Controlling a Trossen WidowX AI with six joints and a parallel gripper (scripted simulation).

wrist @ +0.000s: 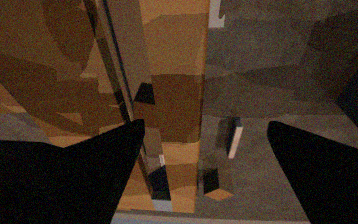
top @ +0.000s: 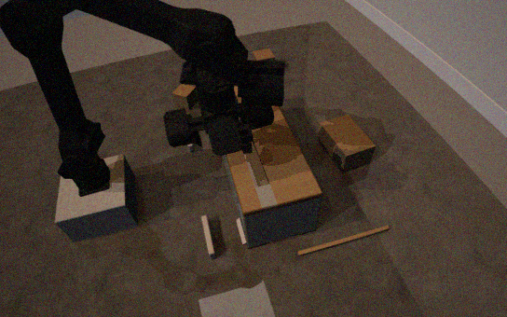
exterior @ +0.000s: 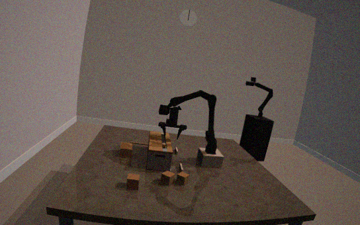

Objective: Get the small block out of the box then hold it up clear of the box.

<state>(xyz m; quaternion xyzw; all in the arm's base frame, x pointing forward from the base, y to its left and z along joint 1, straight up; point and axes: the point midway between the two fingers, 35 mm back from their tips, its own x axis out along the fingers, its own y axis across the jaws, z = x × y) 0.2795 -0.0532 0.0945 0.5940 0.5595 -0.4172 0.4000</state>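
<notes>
My gripper tip is 4 cm short of the long box, 2 cm to the right of it and 8 cm above it. From my gripper tip the other things lie so: thin stick: 18 cm ahead, 22 cm to the right, 14 cm below.
</notes>
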